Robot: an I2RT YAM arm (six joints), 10 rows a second.
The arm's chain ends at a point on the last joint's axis. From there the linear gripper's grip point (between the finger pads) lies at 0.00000 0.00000 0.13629 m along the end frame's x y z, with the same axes.
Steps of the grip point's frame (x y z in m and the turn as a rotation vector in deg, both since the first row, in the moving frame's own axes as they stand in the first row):
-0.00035 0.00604 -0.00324 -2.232 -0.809 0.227
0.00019 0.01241 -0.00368 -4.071 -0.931 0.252
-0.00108 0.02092 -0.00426 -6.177 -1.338 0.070
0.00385 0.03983 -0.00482 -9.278 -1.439 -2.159
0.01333 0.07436 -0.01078 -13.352 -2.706 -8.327
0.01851 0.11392 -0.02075 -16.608 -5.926 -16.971
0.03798 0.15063 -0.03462 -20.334 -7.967 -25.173
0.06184 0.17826 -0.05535 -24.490 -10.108 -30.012
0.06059 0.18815 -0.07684 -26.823 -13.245 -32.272
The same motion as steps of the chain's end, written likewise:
0.00158 0.00074 -0.00312 -2.232 -0.809 0.227
0.00242 0.00274 -0.00332 -4.071 -0.931 0.252
0.00211 0.00626 -0.00343 -6.177 -1.338 0.070
0.00684 0.01780 -0.00299 -9.278 -1.439 -2.159
0.01739 0.04254 -0.00695 -13.352 -2.706 -8.327
0.02642 0.07355 -0.01439 -16.608 -5.926 -16.971
0.04555 0.10090 -0.02500 -20.334 -7.967 -25.173
0.06933 0.11859 -0.04136 -24.490 -10.108 -30.012
0.07199 0.12199 -0.05916 -26.823 -13.245 -32.272

